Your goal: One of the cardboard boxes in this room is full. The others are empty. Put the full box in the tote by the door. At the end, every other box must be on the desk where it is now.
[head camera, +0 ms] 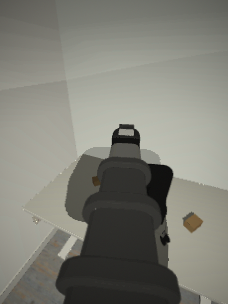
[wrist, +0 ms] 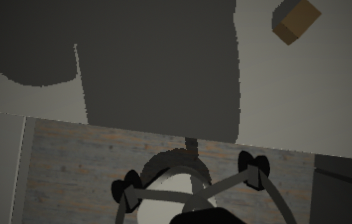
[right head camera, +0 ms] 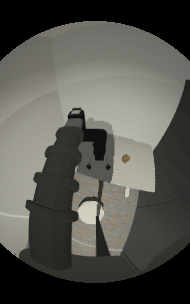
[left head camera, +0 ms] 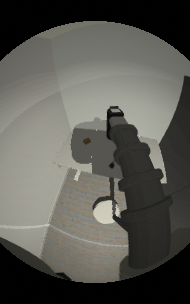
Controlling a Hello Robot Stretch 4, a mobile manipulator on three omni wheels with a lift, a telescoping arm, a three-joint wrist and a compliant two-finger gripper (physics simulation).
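Pixels of known places: gripper, fingertip midpoint: (wrist: 189, 173) (right head camera: 97, 167) (left head camera: 119, 165); robot's base at its link origin: (right head camera: 90, 211) (left head camera: 105, 211).
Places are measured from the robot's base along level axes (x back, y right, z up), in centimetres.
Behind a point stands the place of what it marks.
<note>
One brown cardboard box (head camera: 193, 223) {y 42.3, x -61.5, z 74.2 cm} (right head camera: 126, 158) {y 43.8, x -61.9, z 73.9 cm} (wrist: 297, 21) {y 42.2, x -62.5, z 74.2 cm} lies on the right part of the pale desk (head camera: 50, 200) {y -51.8, x -73.2, z 69.2 cm} (right head camera: 142, 172) {y 63.9, x -44.2, z 69.2 cm} (wrist: 290, 100) {y 38.7, x -43.7, z 69.2 cm}. A second brown box (head camera: 96, 181) {y -21.4, x -91.6, z 73.7 cm} (left head camera: 87, 141) {y -18.8, x -92.6, z 72.2 cm} lies on the left part, in shadow and partly behind the arm in the head camera view. I cannot tell which box is full. My gripper (right head camera: 98, 167) {y 8.8, x -36.9, z 99.0 cm} (wrist: 189, 173) {y 8.8, x -36.9, z 99.0 cm} is open and empty, its fingertips wide apart near the desk's front edge, left of the right box. In the head camera view one fingertip shows and the arm hides the other.
My dark arm (head camera: 120, 225) {y 0.1, x -16.9, z 140.7 cm} (left head camera: 142, 200) {y -1.7, x -9.8, z 141.0 cm} (right head camera: 52, 210) {y 2.2, x -8.7, z 142.1 cm} reaches high across the desk. Walls stand behind and left of the desk. My round pale base (left head camera: 105, 211) {y -1.1, x -0.6, z 18.7 cm} (right head camera: 91, 212) {y 1.9, x 0.5, z 18.7 cm} is on the wood floor. A small black object (left head camera: 63, 275) shows at the lower left; I cannot tell whether it is the tote.
</note>
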